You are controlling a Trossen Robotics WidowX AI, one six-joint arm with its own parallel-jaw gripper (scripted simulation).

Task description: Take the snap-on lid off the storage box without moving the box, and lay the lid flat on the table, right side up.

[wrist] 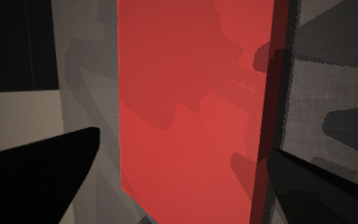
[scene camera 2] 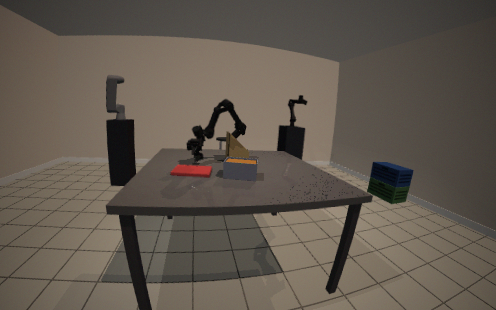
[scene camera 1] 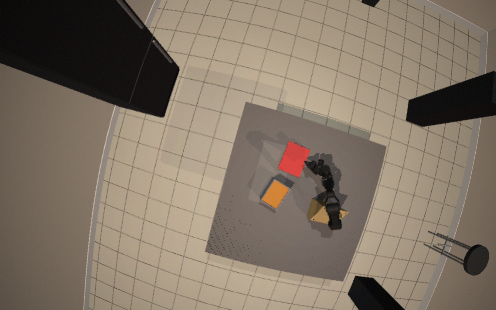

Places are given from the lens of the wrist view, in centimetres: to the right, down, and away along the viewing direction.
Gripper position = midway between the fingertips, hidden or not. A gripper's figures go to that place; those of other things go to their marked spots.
my gripper (wrist: 185,147): 0, 2, 10
red lid (wrist: 198,94): 1, -1, 16
